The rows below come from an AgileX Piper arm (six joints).
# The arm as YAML. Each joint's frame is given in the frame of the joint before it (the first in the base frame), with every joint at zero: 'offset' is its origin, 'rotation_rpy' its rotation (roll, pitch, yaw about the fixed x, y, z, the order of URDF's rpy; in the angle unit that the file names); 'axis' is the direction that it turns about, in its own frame. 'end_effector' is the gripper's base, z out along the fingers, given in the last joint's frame.
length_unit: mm
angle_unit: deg
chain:
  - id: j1
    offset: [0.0, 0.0, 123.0]
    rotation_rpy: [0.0, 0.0, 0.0]
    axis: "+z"
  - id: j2
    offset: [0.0, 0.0, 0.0]
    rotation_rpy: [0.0, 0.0, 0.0]
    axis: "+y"
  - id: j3
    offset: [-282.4, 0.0, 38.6]
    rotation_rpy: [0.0, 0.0, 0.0]
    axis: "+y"
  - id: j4
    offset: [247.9, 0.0, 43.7]
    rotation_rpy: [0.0, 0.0, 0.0]
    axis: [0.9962, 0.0, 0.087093]
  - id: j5
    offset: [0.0, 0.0, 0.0]
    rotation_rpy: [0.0, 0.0, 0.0]
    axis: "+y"
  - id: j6
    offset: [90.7, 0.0, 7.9]
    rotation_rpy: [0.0, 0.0, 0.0]
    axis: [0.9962, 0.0, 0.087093]
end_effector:
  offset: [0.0, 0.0, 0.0]
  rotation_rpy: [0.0, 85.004, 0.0]
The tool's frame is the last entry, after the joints.
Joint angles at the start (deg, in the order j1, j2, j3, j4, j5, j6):
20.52 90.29 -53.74 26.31 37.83 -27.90
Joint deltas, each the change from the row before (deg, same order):
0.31 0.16 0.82 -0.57 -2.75 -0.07
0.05 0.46 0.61 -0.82 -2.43 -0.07
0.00 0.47 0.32 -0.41 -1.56 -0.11
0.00 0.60 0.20 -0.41 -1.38 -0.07
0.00 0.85 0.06 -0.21 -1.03 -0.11
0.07 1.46 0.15 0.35 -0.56 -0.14
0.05 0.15 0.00 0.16 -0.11 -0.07
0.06 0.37 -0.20 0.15 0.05 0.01
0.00 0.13 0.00 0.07 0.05 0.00
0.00 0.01 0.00 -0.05 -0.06 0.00
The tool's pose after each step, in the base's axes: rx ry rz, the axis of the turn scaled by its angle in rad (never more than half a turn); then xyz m. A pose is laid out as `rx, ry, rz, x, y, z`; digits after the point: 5 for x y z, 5 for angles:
-0.71283, 2.61387, 0.41638, 0.27368, 0.12845, 0.20891
-0.71079, 2.59558, 0.38496, 0.27596, 0.12743, 0.20471
-0.70883, 2.58520, 0.36650, 0.27788, 0.12689, 0.20150
-0.70787, 2.57767, 0.34967, 0.28005, 0.12656, 0.19806
-0.70763, 2.57722, 0.33819, 0.28240, 0.12667, 0.19376
-0.70500, 2.59692, 0.33814, 0.28411, 0.12765, 0.18560
-0.70419, 2.59768, 0.33960, 0.28431, 0.12807, 0.18489
-0.70335, 2.60164, 0.34246, 0.28517, 0.12889, 0.18376
-0.70274, 2.60485, 0.34376, 0.28521, 0.12899, 0.18304
-0.70321, 2.60400, 0.34257, 0.28532, 0.12895, 0.18300

